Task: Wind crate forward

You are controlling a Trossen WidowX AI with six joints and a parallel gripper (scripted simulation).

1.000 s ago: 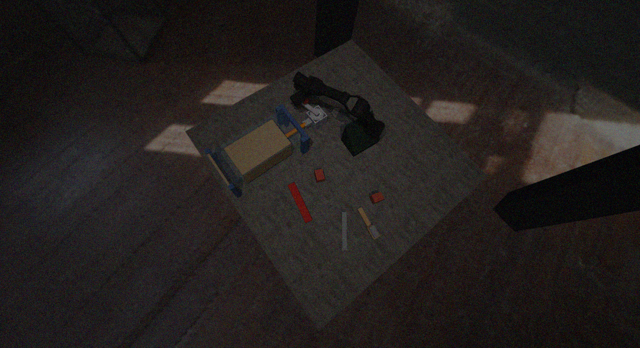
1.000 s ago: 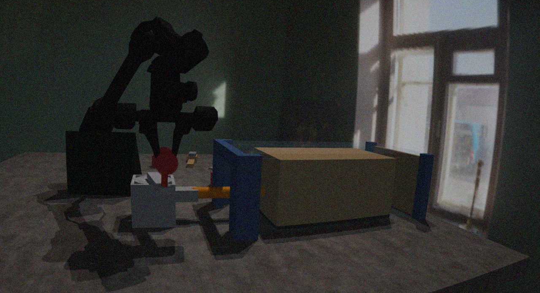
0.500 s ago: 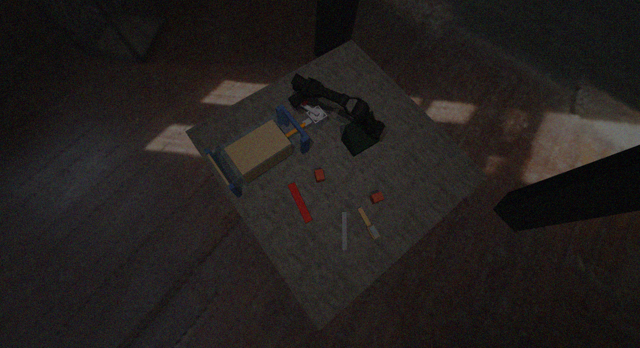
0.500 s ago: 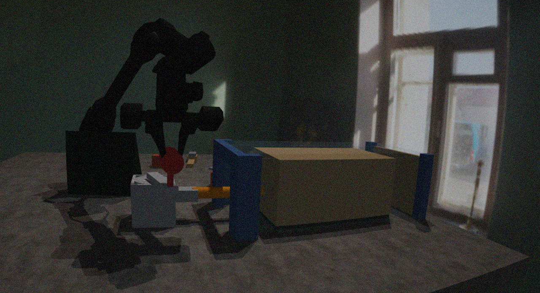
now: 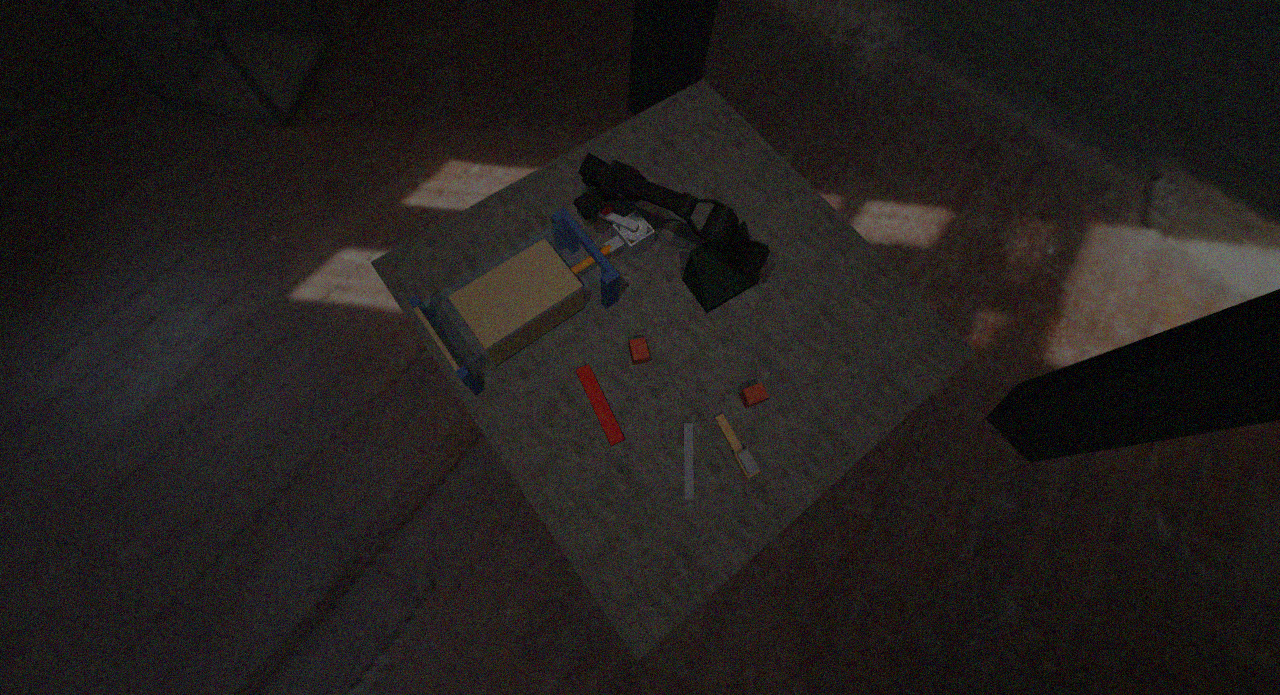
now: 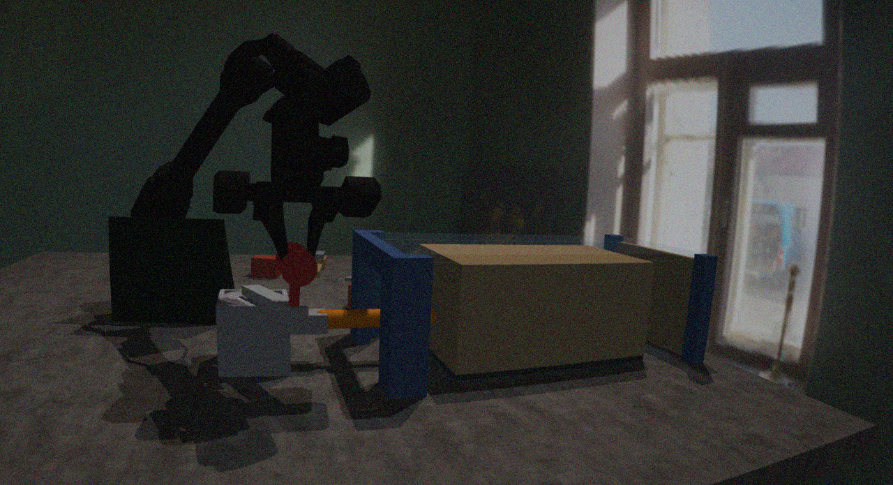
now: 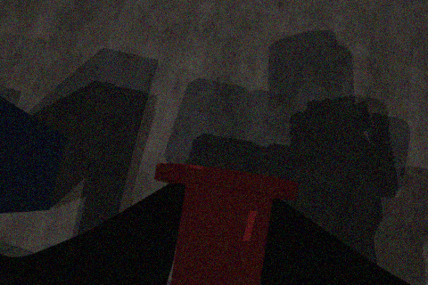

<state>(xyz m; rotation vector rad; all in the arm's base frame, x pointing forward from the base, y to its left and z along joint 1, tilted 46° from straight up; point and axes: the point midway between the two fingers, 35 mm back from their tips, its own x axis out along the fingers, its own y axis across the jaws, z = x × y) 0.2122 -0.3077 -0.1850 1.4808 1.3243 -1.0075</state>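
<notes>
Now: gripper tip 50 mm to the right of the crank handle, 40 mm above it and 20 mm past it. From my gripper tip the other things lie so: blue frame 110 mm to the left, 110 mm ahead, 40 mm below; then grey winch 120 mm below, 100 mm to the left, 60 mm behind; then red knob 20 mm to the left, 10 mm below.
</notes>
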